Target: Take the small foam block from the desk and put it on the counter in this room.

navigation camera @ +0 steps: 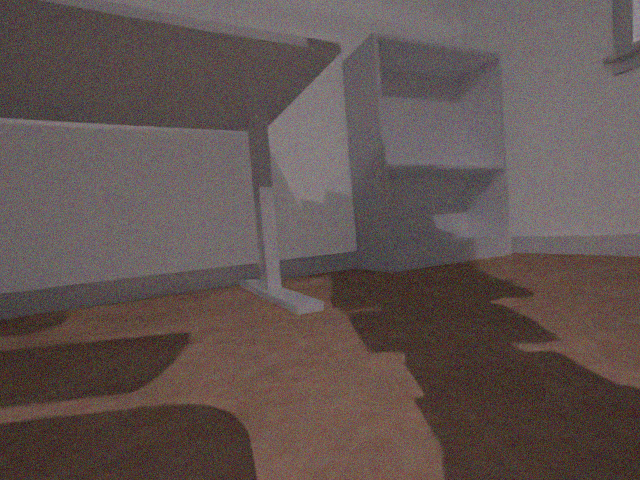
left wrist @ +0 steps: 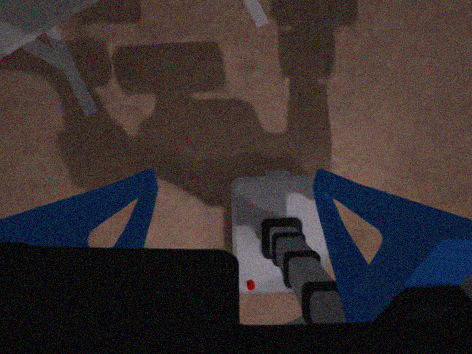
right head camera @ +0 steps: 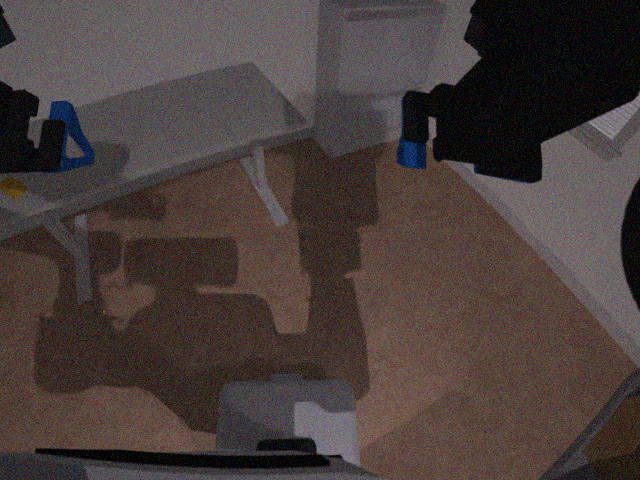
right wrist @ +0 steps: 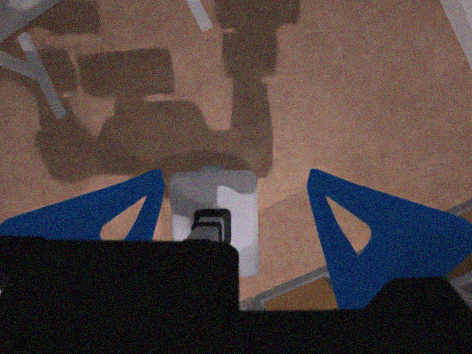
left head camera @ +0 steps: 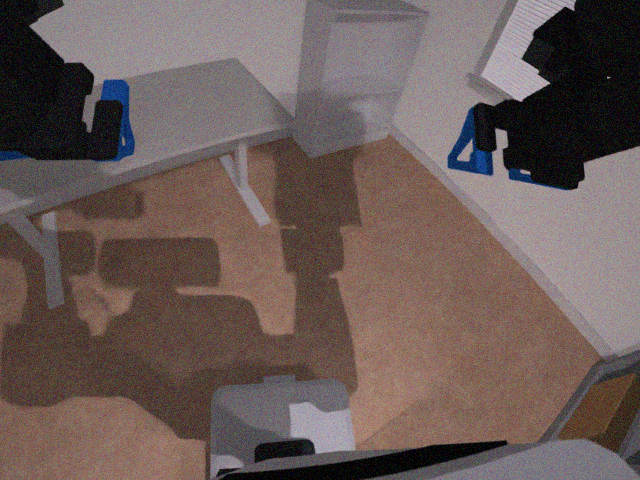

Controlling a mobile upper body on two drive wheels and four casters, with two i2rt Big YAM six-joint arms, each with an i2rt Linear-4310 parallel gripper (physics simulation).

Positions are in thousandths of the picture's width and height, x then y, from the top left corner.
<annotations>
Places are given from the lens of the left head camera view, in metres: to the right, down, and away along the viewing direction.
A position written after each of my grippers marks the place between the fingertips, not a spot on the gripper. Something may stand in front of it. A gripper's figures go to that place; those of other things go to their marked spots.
my left gripper (left head camera: 138,309): -0.24, -0.09, 0.27
my right gripper (left head camera: 751,351): 0.20, -0.09, 0.35
grey desk (left head camera: 268,234): -0.67, -0.58, 1.26
</annotations>
